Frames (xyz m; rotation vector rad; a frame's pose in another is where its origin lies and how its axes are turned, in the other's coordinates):
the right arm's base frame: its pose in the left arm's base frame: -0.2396 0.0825 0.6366 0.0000 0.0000 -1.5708
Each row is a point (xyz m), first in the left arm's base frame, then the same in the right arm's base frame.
Working: the left arm's base frame: its pose in the right arm's base frame: 0.0825 0.2396 -0.6366 0.0000 0.0000 1.5708

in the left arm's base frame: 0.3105 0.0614 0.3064
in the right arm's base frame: 0.0211 0.5501 -0.3302
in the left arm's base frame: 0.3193 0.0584 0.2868
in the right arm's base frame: 0.0241 0.5589 -0.3498
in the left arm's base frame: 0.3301 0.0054 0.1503
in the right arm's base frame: 0.0771 0.5697 -0.4863
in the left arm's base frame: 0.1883 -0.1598 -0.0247
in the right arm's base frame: 0.2423 0.4279 -0.6613
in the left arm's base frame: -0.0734 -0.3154 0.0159
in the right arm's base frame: 0.3979 0.1662 -0.6207
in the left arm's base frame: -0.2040 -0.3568 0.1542
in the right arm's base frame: 0.4393 0.0356 -0.4824
